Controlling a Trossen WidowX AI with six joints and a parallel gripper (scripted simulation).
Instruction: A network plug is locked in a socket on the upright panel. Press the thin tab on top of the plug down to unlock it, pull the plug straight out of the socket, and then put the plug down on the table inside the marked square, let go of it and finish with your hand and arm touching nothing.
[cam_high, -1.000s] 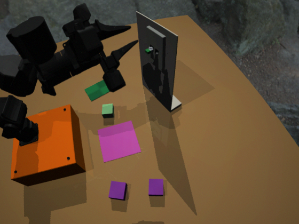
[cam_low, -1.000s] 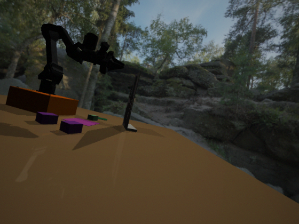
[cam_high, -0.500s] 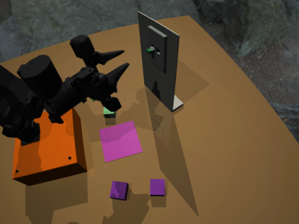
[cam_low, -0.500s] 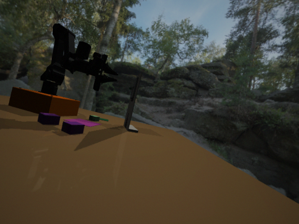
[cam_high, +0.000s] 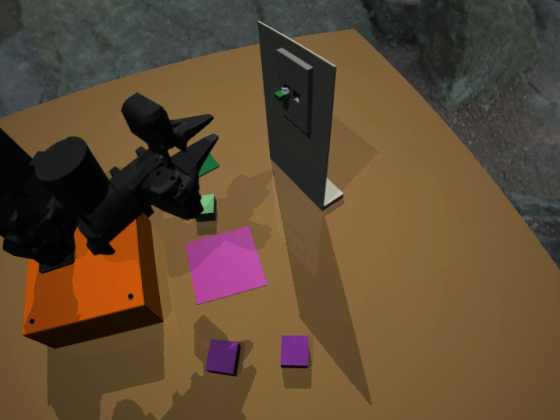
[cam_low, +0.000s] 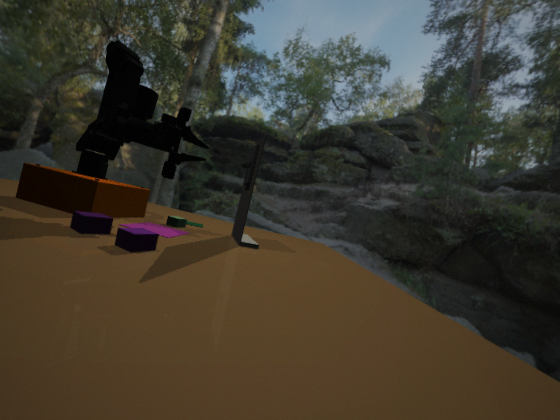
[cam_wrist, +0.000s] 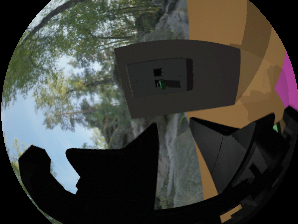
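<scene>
Now: the green network plug 120 mm ahead of my gripper tip and 30 mm to the left of it. The rest, counted from my gripper tip: magenta marked square: 220 mm below, 80 mm to the right, 50 mm behind; then grey upright panel: 140 mm ahead, 90 mm below, 30 mm to the left.
</scene>
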